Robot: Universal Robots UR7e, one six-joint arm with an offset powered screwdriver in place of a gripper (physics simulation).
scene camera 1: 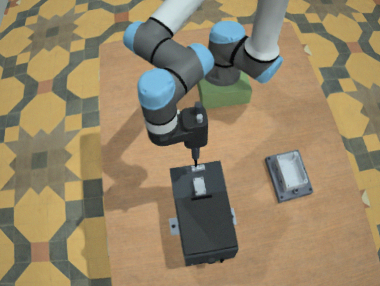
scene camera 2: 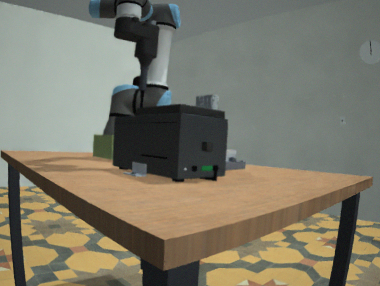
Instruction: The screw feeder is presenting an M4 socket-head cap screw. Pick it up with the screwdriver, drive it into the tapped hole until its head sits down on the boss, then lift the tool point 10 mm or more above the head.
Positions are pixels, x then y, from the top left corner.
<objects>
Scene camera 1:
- dark base plate: 279, 191
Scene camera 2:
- black screw feeder: 181, 143
</objects>
